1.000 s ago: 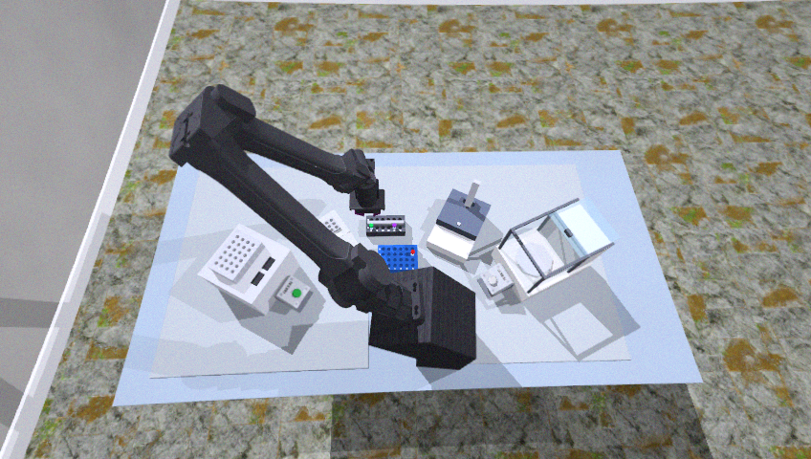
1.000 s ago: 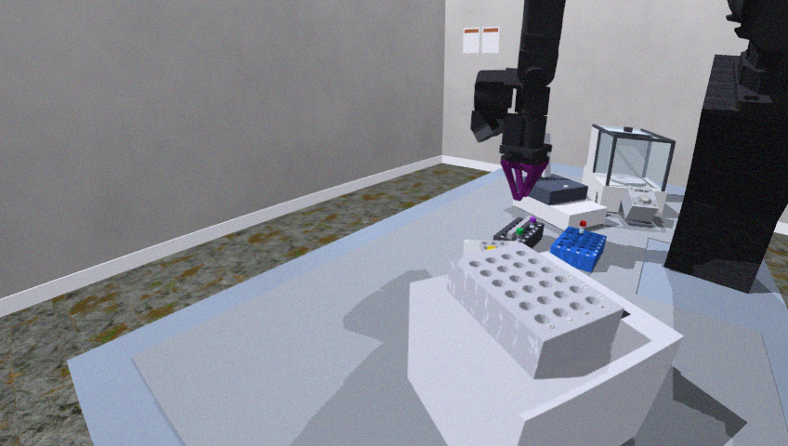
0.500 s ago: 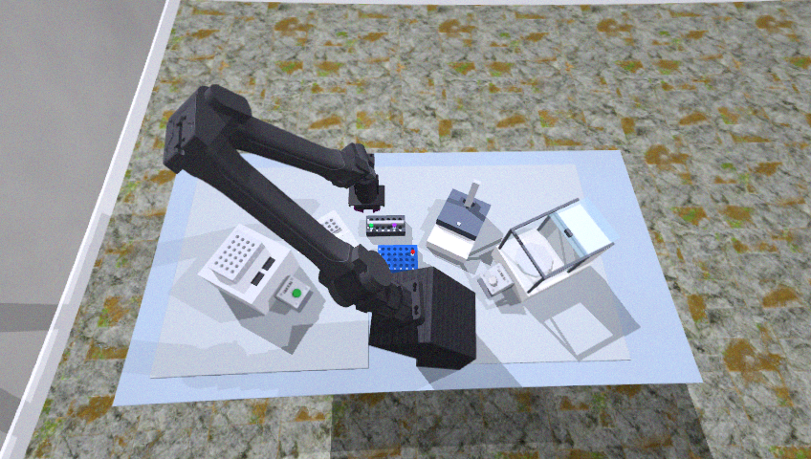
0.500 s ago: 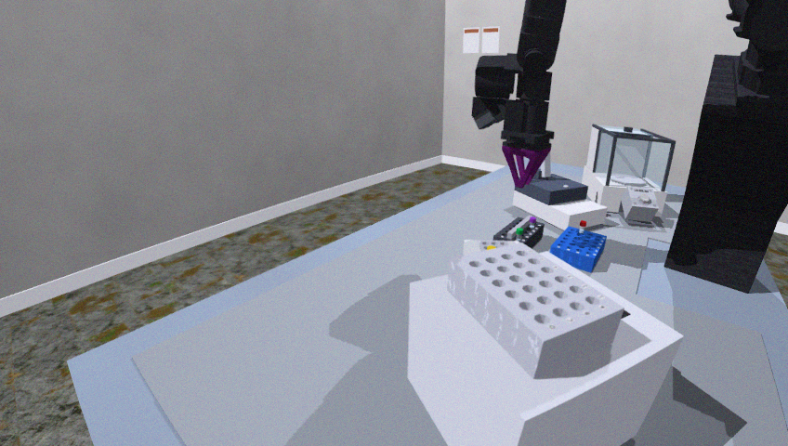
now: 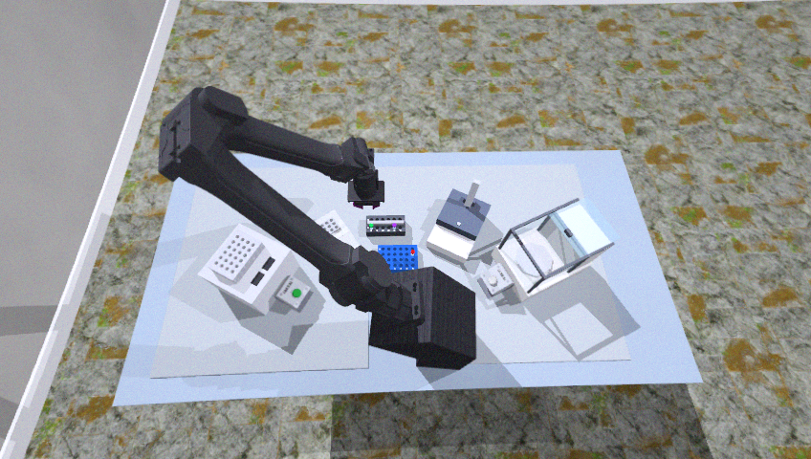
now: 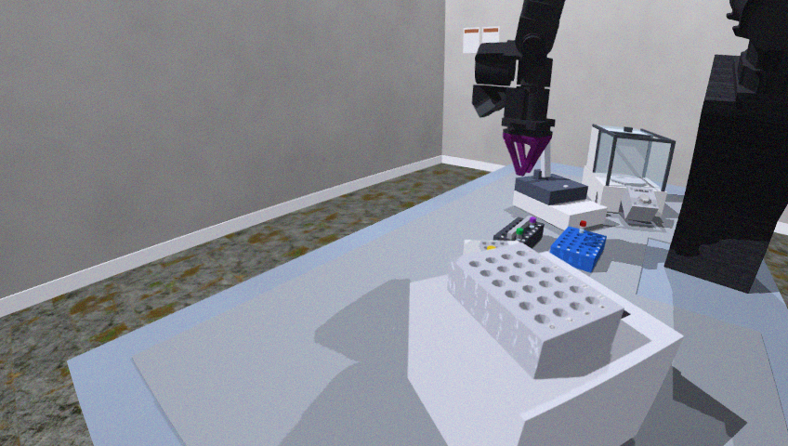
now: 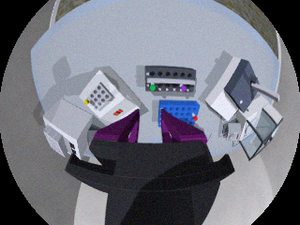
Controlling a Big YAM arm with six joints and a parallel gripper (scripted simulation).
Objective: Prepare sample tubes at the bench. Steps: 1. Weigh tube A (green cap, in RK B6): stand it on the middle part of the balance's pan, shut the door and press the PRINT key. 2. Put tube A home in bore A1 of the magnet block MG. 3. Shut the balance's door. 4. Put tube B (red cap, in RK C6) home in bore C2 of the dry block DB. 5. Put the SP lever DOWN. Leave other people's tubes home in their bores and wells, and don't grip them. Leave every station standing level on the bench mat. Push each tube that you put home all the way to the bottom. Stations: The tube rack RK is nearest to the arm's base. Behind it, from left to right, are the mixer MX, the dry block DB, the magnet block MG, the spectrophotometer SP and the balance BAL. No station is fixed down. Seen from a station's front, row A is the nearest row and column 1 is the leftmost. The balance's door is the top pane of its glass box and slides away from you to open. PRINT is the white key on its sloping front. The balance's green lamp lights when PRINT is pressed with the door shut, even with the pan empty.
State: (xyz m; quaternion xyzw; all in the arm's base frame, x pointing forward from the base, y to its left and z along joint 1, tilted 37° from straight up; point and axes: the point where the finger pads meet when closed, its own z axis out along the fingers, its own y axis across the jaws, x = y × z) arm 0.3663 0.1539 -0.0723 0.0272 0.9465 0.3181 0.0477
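Now: hand 590 mm to the left of the balance door, 110 mm past it and 40 mm below it. The rest, counted from my hand: blue rack RK 160 mm below, 110 mm behind, 90 mm to the right; magnet block 150 mm below, 50 mm to the right, 10 mm ahead; dry block 140 mm below, 120 mm to the left, 40 mm behind.
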